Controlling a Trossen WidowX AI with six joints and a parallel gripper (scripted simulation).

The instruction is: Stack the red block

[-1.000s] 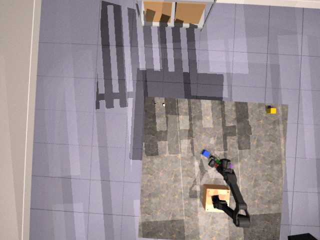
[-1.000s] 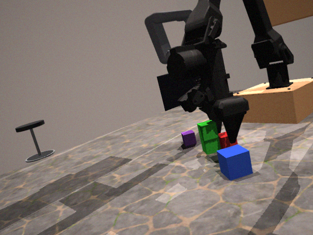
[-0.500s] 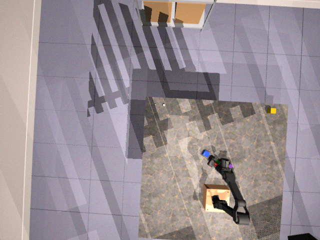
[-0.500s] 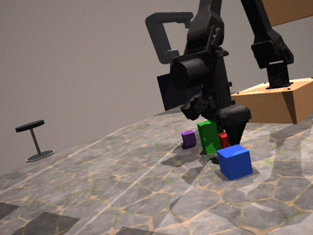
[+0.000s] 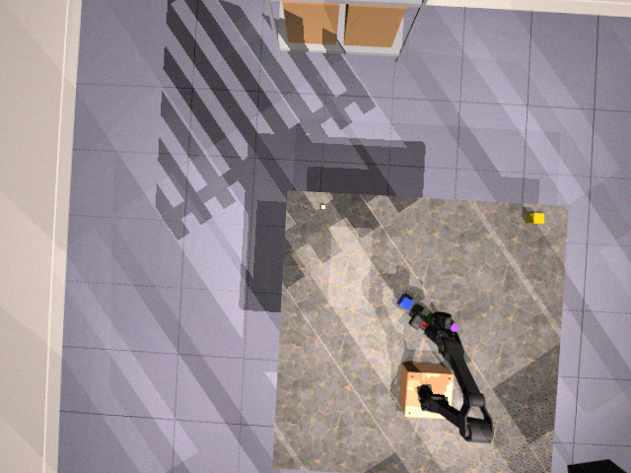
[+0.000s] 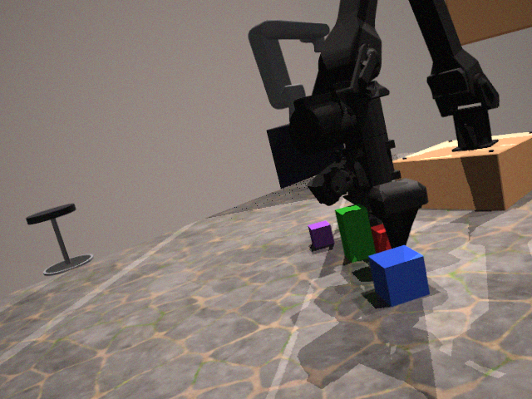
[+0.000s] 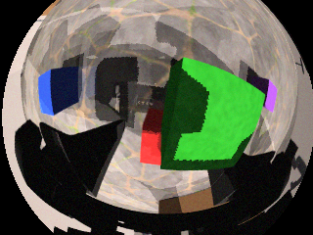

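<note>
My gripper tip is 1 cm below the red block. From my gripper tip the other things lie so: blue block (11 cm ahead, 7 cm to the left, 2 cm above); then purple block (13 cm to the right, 3 cm behind, 1 cm above); then yellow block (56 cm to the right, 41 cm ahead, 2 cm above).
</note>
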